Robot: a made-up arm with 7 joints.
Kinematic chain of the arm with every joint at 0, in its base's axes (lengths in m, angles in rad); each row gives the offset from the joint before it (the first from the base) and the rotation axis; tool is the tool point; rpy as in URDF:
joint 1: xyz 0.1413 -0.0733 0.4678 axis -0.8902 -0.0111 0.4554
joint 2: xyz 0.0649 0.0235 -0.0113 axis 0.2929 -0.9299 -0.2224
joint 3: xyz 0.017 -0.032 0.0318 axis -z
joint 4: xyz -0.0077 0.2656 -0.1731 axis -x
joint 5: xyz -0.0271 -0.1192 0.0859 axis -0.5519 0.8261 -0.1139
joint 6: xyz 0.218 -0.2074 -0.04 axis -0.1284 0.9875 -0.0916
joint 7: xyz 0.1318 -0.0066 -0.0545 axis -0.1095 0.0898 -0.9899
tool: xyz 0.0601 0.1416 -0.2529 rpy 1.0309 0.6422 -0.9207
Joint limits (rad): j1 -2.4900..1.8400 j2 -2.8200..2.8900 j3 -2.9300..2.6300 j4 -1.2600..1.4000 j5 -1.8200..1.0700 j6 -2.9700..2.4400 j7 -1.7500..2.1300
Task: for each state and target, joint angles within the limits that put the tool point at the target. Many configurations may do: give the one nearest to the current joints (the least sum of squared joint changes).
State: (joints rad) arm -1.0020 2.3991 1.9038 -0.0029 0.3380 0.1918 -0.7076
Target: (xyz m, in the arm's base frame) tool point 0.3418 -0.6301 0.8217
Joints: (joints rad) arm -0.4365 2.5867 1.6302 -0.7987 0.7352 0.1743 -0.3598
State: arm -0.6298 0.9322 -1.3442 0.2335 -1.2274 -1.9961 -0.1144
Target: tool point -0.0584 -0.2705 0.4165
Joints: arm -0.8057 1.0708 -1.2412 0.0903 -1.5389 -2.2169 -0.0079
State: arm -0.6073 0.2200 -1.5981 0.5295 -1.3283 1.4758 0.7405
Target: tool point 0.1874 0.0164 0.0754
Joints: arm -0.0486 0.0852 -1.6982 0.0353 -0.9243 1.7359 0.7779
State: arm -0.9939 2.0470 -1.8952 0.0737 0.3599 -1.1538 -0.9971
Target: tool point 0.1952 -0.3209 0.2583
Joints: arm -1.5270 1.7874 -1.3779 0.4850 1.0317 -0.3987 -1.2930
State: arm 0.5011 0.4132 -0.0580 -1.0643 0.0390 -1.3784 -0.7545
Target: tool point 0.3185 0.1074 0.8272
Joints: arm 0.5502 1.2130 -0.2095 -0.4826 -0.3248 -1.4862 -0.5677
